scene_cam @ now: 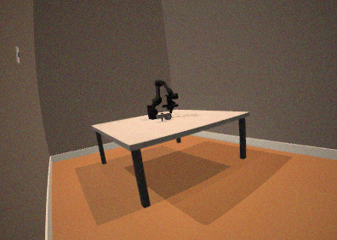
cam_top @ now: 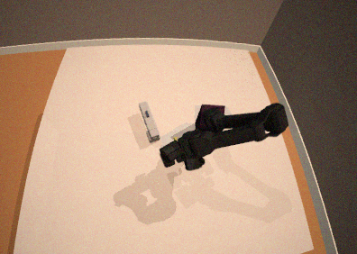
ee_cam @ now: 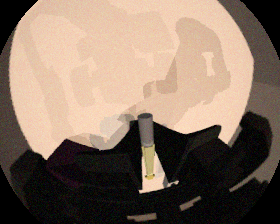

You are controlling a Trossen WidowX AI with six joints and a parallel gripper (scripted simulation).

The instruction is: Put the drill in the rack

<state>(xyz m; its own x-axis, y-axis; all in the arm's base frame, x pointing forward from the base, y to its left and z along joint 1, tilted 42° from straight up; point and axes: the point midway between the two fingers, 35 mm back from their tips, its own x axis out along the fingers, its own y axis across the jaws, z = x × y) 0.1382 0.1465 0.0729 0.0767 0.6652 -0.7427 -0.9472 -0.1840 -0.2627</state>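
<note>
Right now my gripper tip is 1 cm short of the yellow drill, 4 cm to the left of it and 3 cm below it. Round my gripper tip: blue key 14 cm ahead, 21 cm to the right, 1 cm above; then grey holder block 14 cm ahead, 19 cm to the right.
</note>
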